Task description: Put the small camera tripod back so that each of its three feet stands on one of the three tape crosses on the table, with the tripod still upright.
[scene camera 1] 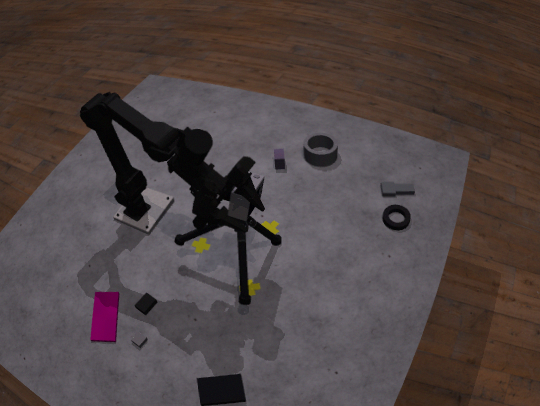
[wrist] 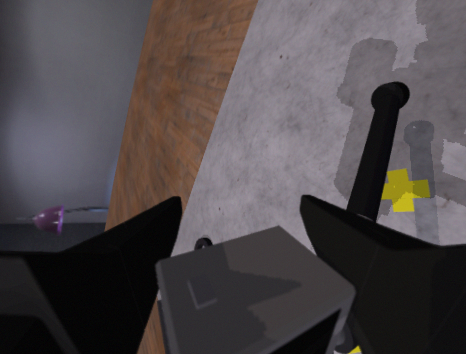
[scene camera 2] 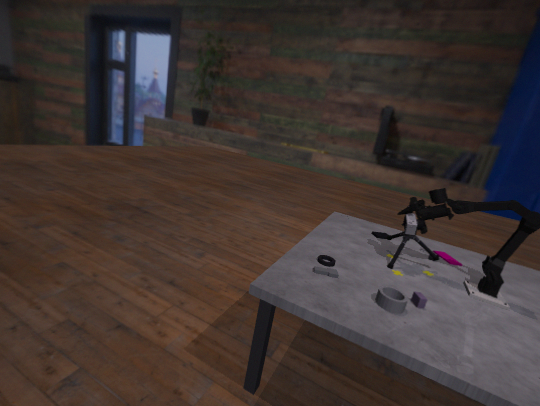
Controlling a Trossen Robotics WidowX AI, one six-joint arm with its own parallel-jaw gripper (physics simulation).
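Frame: origin at the arm's base, x ahead, y left, z up, level; centimetres.
Where they show: gripper, fingertip midpoint: point(scene camera 1: 254, 220) point(wrist: 241, 203) point(scene camera 2: 399, 219); arm's base, link origin: point(scene camera 1: 137, 209) point(scene camera 2: 487, 292).
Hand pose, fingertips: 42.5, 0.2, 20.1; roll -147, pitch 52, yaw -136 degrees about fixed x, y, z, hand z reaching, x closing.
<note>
Things, the pixels of their top centre, and the offset from my fingertips, as dx, dy, dz.
- left cross, top centre: point(scene camera 1: 200, 245) point(scene camera 2: 428, 273) -19.2, +0.7, -21.3
- back cross, top centre: point(scene camera 1: 269, 227) point(scene camera 2: 397, 272) -7.3, +14.7, -21.3
- front cross, top centre: point(wrist: 400, 190) point(scene camera 1: 249, 287) point(scene camera 2: 391, 256) -1.1, -3.5, -21.3
- grey ring, top centre: point(scene camera 1: 320, 143) point(scene camera 2: 393, 293) -9.7, +45.8, -16.6
- purple block, top centre: point(scene camera 1: 279, 153) point(scene camera 2: 420, 295) -18.1, +36.4, -17.4
- black ring, top centre: point(scene camera 1: 397, 215) point(wrist: 201, 254) point(scene camera 2: 326, 259) +20.7, +34.3, -19.9
- magenta slab, top centre: point(scene camera 1: 104, 315) point(scene camera 2: 447, 257) -26.4, -32.4, -20.6
- dark block, top centre: point(scene camera 1: 145, 302) -19.4, -22.5, -19.9
- small grey piece, top centre: point(scene camera 1: 138, 338) -14.2, -31.8, -20.2
- black slab, top centre: point(scene camera 1: 220, 389) point(scene camera 2: 382, 234) +9.9, -31.1, -19.9
The black tripod point(scene camera 1: 243, 260) point(scene camera 2: 402, 248) point(wrist: 375, 160), with a grey block head, is roughly upright but slightly tilted. My gripper point(scene camera 1: 245, 209) point(scene camera 2: 411, 220) point(wrist: 241, 203) is shut on its head. Front and left feet hang above the table, apart from their shadows. The right foot looks lower; I cannot tell whether it touches. In scene camera 1, the feet appear beside the yellow crosses: the left cross point(scene camera 1: 201, 245) point(scene camera 2: 428, 273), the back cross point(scene camera 1: 270, 227) point(scene camera 2: 397, 273) and the front cross point(scene camera 1: 252, 287) point(scene camera 2: 390, 256) point(wrist: 405, 190).
A grey ring point(scene camera 1: 320, 159) point(scene camera 2: 385, 301) and purple block point(scene camera 1: 279, 159) point(scene camera 2: 419, 300) stand behind. A black ring point(scene camera 1: 387, 223) and grey piece point(scene camera 1: 404, 189) lie right. A magenta slab point(scene camera 1: 105, 317), dark block point(scene camera 1: 146, 303), small grey piece point(scene camera 1: 139, 341) and black slab point(scene camera 1: 221, 389) lie in front.
</note>
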